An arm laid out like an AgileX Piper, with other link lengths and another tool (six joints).
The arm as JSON. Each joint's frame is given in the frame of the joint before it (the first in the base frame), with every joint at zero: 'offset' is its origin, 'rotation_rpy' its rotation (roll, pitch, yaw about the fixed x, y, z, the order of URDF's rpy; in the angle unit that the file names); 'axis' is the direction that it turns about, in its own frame. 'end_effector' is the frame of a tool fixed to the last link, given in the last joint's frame.
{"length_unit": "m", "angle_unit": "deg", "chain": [
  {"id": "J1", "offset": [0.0, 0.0, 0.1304], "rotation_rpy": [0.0, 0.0, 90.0], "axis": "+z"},
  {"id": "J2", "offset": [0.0, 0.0, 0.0], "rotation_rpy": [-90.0, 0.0, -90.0], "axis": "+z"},
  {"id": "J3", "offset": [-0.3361, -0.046, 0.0], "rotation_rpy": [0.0, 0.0, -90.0], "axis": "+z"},
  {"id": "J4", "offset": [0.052, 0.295, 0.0], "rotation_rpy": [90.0, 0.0, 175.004], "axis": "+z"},
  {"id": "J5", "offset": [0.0, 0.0, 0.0], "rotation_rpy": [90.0, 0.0, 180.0], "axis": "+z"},
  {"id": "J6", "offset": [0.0, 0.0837, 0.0], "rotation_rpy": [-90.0, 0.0, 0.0], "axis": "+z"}
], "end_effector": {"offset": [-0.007, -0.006, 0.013], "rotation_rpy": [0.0, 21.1, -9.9]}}
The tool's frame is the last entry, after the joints.
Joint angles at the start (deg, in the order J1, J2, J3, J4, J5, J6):
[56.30, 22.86, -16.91, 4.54, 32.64, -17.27]
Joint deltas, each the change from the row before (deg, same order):
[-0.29, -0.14, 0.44, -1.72, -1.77, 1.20]
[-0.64, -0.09, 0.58, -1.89, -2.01, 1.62]
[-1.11, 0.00, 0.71, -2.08, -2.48, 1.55]
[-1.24, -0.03, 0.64, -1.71, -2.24, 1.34]
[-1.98, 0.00, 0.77, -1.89, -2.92, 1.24]
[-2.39, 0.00, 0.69, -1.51, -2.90, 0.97]
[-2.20, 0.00, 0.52, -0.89, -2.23, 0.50]
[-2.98, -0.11, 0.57, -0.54, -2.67, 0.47]
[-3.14, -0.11, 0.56, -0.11, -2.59, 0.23]
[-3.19, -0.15, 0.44, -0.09, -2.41, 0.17]
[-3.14, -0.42, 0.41, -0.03, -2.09, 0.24]
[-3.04, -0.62, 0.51, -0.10, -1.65, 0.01]
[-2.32, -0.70, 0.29, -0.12, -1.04, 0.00]
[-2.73, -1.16, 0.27, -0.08, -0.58, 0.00]
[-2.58, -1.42, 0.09, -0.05, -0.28, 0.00]
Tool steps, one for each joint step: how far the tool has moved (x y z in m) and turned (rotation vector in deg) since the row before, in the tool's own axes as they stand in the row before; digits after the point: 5 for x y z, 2 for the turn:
[-0.00098, 0.00214, 0.00095, -1.56, 0.81, -0.70]
[-0.00169, 0.00243, 0.00124, -1.99, 0.76, -0.42]
[-0.00218, 0.00306, 0.00167, -2.40, 0.85, -0.65]
[-0.00195, 0.00275, 0.00131, -2.25, 0.79, -0.48]
[-0.00227, 0.00381, 0.00155, -2.94, 1.01, -0.76]
[-0.00195, 0.00413, 0.00129, -3.11, 0.98, -0.67]
[-0.00163, 0.00347, 0.00082, -2.57, 0.65, -0.51]
[-0.00158, 0.00451, 0.00054, -3.41, 0.83, -0.30]
[-0.00166, 0.00455, 0.00035, -3.48, 0.72, -0.20]
[-0.00114, 0.00492, 0.00012, -3.50, 0.68, -0.35]
[-0.00084, 0.00487, -0.00070, -3.51, 0.67, -0.34]
[-0.00160, 0.00430, -0.00157, -3.21, 0.38, -0.68]
[-0.00047, 0.00355, -0.00166, -2.49, 0.36, -0.65]
[-0.00033, 0.00412, -0.00296, -2.92, 0.17, -0.77]
[0.00099, 0.00429, -0.00332, -2.87, 0.34, -0.81]

